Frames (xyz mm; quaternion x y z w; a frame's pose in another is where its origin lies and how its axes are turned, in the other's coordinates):
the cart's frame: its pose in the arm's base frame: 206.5 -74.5 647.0 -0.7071 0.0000 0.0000 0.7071
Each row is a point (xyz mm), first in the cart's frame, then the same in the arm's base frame.
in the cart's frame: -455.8 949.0 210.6
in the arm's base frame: -249.3 136.1 -302.0
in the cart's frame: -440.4 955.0 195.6
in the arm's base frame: -233.9 121.1 -308.0
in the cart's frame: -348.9 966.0 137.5
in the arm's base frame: -142.4 63.0 -319.0
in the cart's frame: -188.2 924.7 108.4
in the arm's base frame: 18.3 33.9 -277.7
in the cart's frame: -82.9 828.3 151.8
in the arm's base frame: 123.6 77.3 -181.3
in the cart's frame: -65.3 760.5 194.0
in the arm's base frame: 141.2 119.5 -113.5
